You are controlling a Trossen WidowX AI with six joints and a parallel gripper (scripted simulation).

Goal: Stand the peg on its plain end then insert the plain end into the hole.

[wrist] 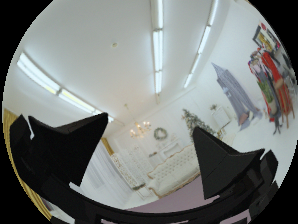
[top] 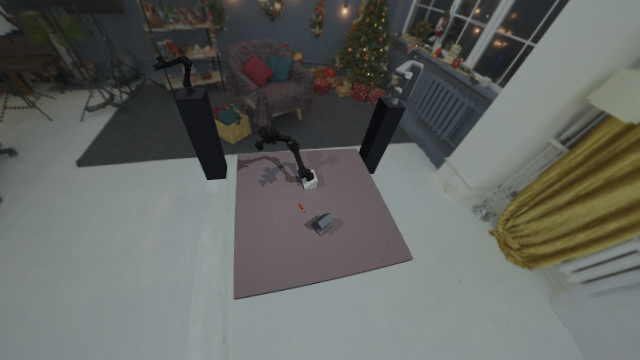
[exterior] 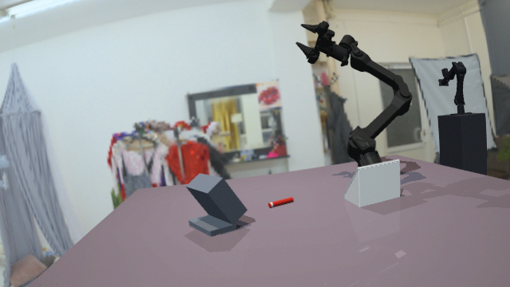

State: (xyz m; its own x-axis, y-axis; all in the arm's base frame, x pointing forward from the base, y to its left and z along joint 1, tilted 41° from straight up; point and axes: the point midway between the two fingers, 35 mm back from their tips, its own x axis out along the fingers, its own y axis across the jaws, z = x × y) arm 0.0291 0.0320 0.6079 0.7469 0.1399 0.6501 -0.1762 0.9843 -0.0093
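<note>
Right now my gripper tip is 57 cm above the red peg, 27 cm to the right of it and 20 cm short of it. The rest, counted from my gripper tip: grey sloped panel 50 cm below, 39 cm to the left, 37 cm ahead.
</note>
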